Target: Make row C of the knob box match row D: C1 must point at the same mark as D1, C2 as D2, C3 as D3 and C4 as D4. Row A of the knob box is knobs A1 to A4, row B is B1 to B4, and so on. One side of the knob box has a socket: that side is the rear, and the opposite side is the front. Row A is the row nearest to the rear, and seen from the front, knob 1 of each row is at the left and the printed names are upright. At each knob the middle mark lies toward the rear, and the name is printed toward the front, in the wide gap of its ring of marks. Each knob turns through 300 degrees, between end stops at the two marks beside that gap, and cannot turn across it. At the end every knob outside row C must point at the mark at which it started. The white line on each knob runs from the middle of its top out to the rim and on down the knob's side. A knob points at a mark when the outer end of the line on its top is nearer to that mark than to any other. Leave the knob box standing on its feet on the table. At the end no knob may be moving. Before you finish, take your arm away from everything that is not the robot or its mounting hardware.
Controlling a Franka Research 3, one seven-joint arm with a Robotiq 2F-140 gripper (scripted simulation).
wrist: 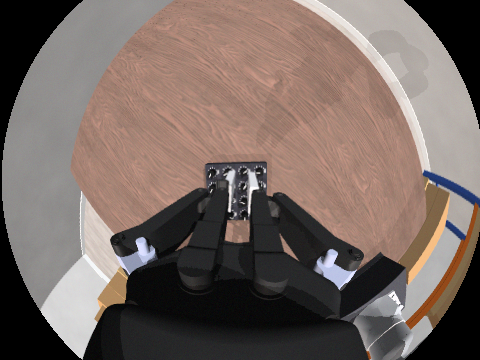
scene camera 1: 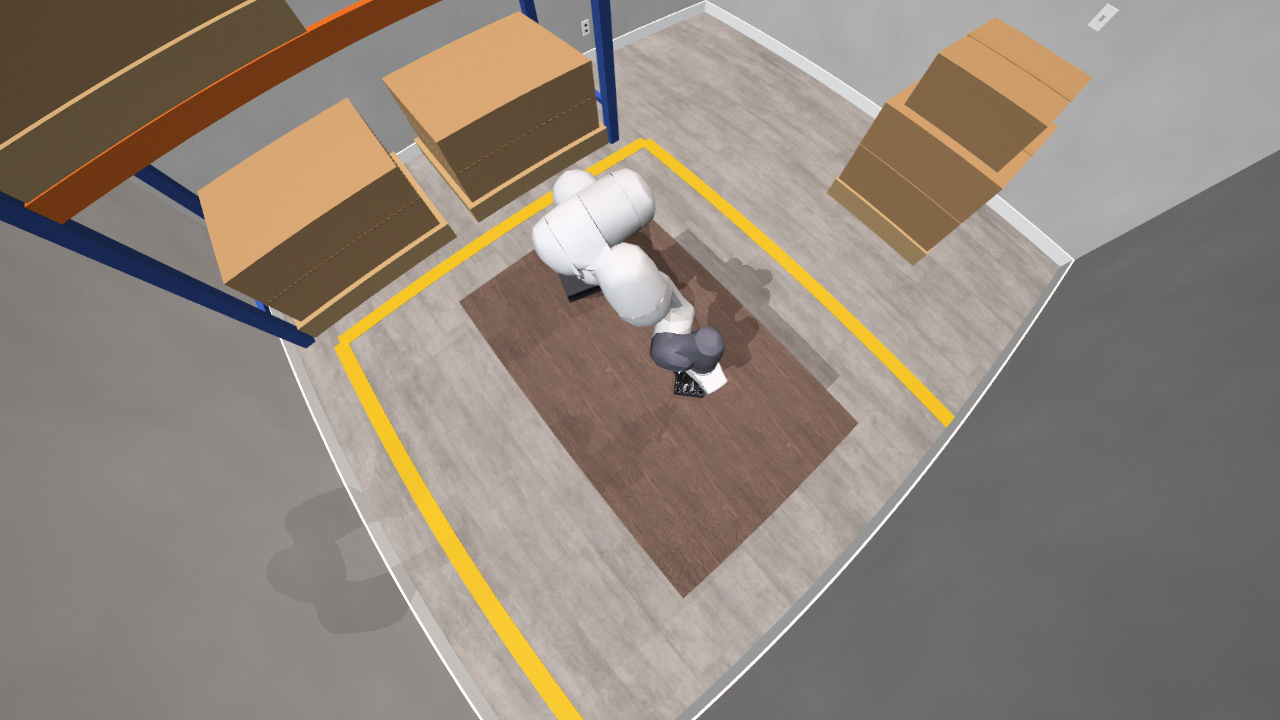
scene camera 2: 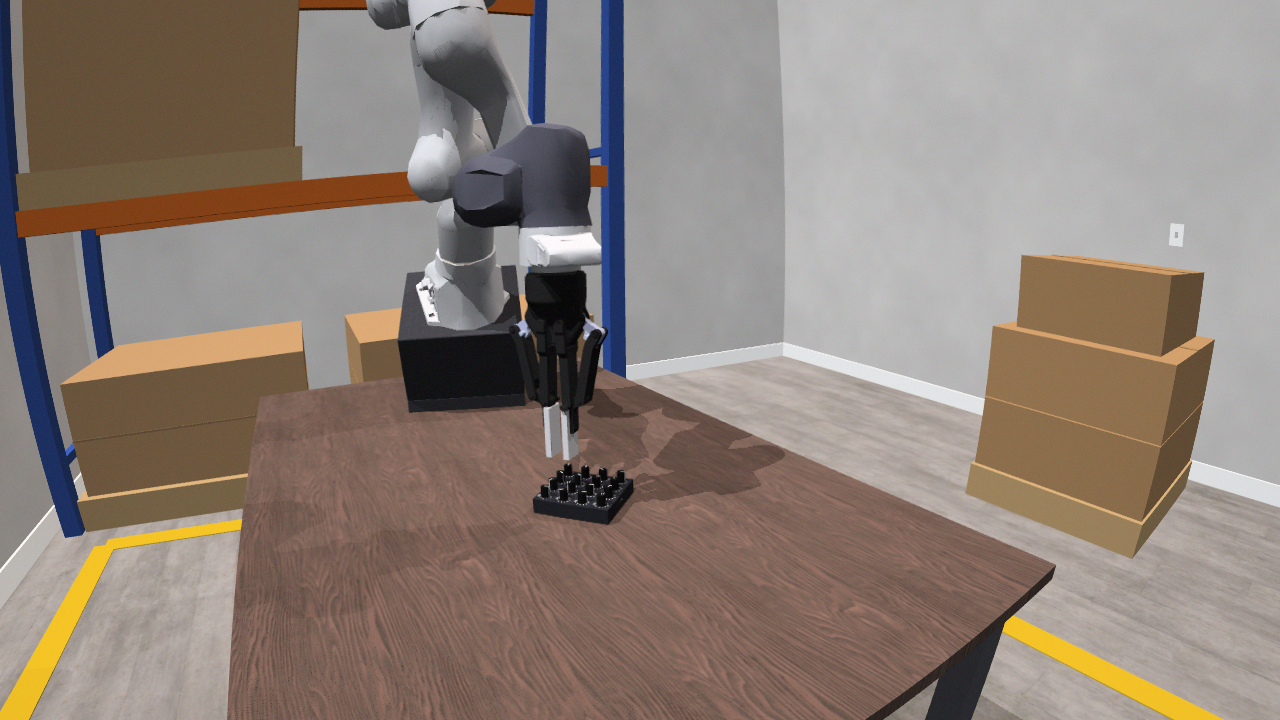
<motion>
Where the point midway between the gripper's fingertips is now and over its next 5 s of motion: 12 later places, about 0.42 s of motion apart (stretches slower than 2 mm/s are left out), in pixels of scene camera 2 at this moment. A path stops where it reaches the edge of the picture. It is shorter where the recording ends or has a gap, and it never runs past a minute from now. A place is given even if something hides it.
My gripper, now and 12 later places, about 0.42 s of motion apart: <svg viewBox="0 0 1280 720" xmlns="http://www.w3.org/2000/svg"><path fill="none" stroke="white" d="M562 455L561 455L560 456L558 465L559 474L559 481L561 484L562 484L562 485L562 487L562 493L563 494L565 494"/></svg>
</motion>
